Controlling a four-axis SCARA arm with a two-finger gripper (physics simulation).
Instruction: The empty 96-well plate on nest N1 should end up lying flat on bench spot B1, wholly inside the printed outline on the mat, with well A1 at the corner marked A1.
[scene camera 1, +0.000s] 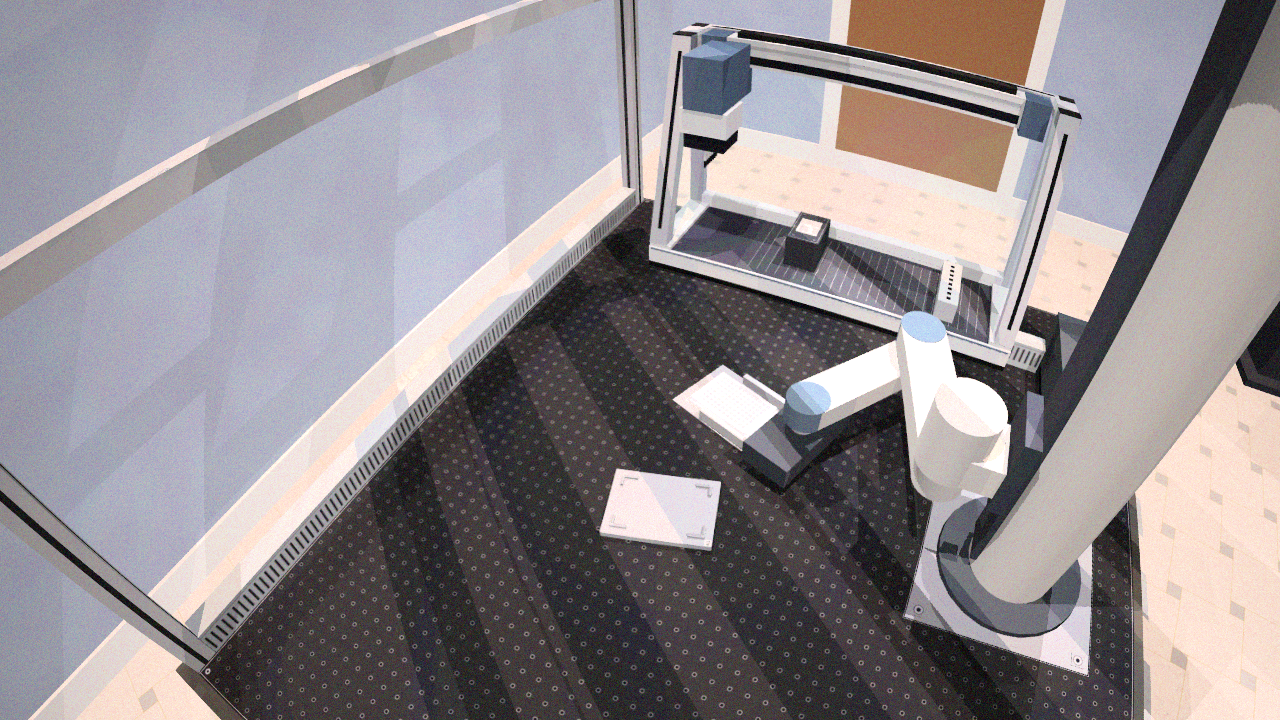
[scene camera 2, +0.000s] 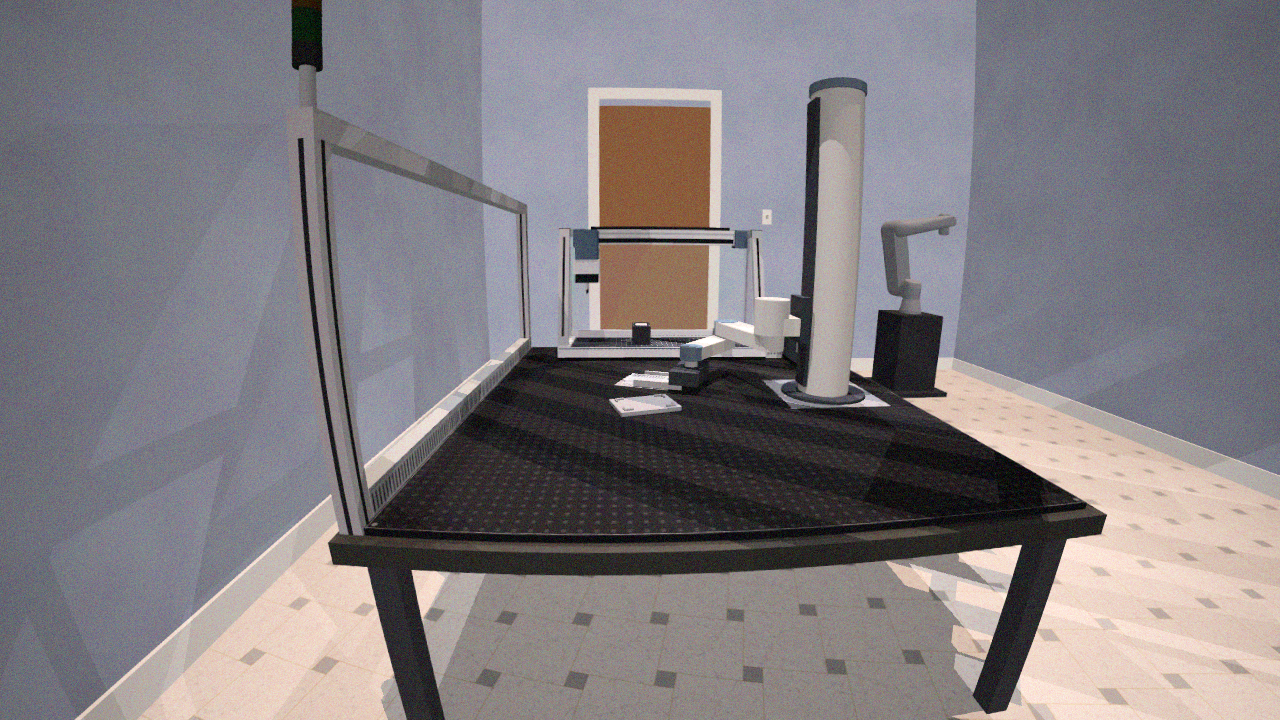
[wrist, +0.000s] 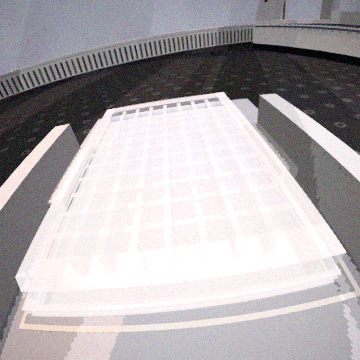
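Seen in the pictures: gripper, between the fingertips: (scene camera 1: 723, 395) (scene camera 2: 639, 378) (wrist: 165, 124); arm's base, origin of its link: (scene camera 1: 1006, 566) (scene camera 2: 822, 396).
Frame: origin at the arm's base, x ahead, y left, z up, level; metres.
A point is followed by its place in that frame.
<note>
The pale 96-well plate (scene camera 1: 739, 404) @(x 0.516, y -0.125, z 0.027 m) (wrist: 170, 200) @(x 0.491, y -0.114, z 0.028 m) is level between the two fingers of my gripper (scene camera 1: 725, 397) @(x 0.549, y -0.133, z 0.027 m) (wrist: 165, 124) @(x 0.549, y -0.133, z 0.027 m), which is shut on its long sides. The plate is on or very close above the light mat (scene camera 1: 688, 399) @(x 0.603, y -0.110, z 0.015 m) (scene camera 2: 626, 383) @(x 0.590, y -0.103, z 0.018 m) (wrist: 175, 346) @(x 0.458, y -0.099, z 0.015 m) of spot B1; a gap cannot be made out. In the wrist view the printed outline (wrist: 150, 329) @(x 0.465, y -0.095, z 0.015 m) shows just beyond the plate's near edge; its other sides are mostly hidden. The A1 mark and well A1 cannot be read. Nest N1 (scene camera 1: 660, 510) @(x 0.542, y 0.125, z 0.025 m) (scene camera 2: 646, 405) @(x 0.539, y 0.140, z 0.025 m), a white slab with corner brackets, holds no plate.
The arm's thick column (scene camera 1: 1127, 358) @(x 0.051, y 0.055, z 0.463 m) (scene camera 2: 837, 241) @(x 0.020, y 0.073, z 0.457 m) stands at the right. A gantry frame (scene camera 1: 760, 279) @(x 0.593, y -0.450, z 0.053 m) (scene camera 2: 662, 352) @(x 0.453, y -0.450, z 0.043 m) stands at the back, with a dark block (scene camera 1: 806, 248) @(x 0.519, y -0.515, z 0.115 m) and a white slotted rack (scene camera 1: 945, 304) @(x 0.208, y -0.485, z 0.101 m) on its deck. A framed clear panel runs along the left table edge.
</note>
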